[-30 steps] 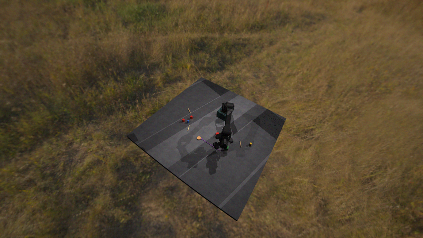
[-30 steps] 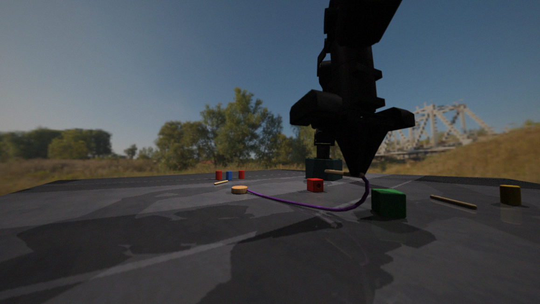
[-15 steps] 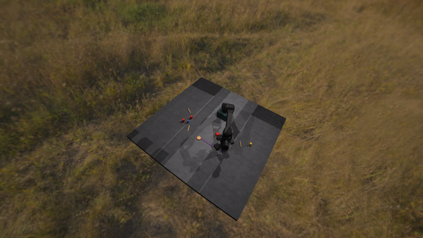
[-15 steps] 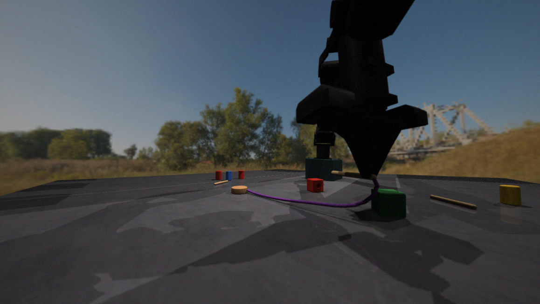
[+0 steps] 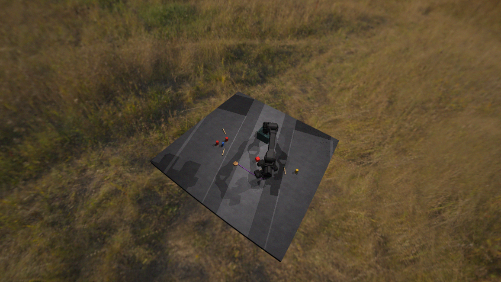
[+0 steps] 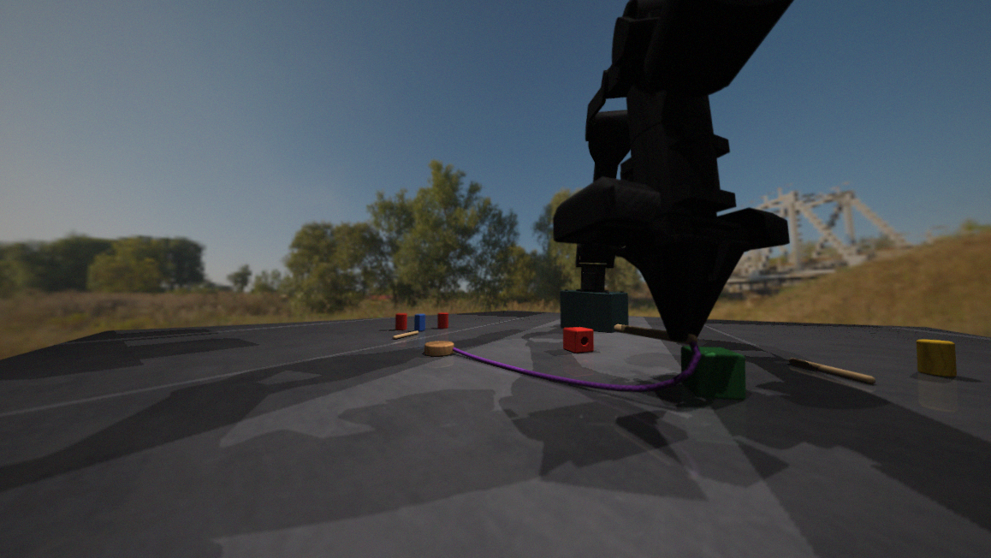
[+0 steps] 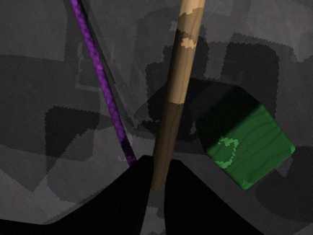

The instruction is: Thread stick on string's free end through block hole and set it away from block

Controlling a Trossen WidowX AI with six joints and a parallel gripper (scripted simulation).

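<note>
Now: the green block 40 mm behind my gripper tip, 30 mm below it and 20 mm to the left of it. Also, from my gripper tip: red block (150 mm behind, 120 mm to the right, 30 mm below); then thin wooden stick (10 mm to the right, 10 mm behind); then loose stick (170 mm behind, 130 mm to the left, 40 mm below).
</note>
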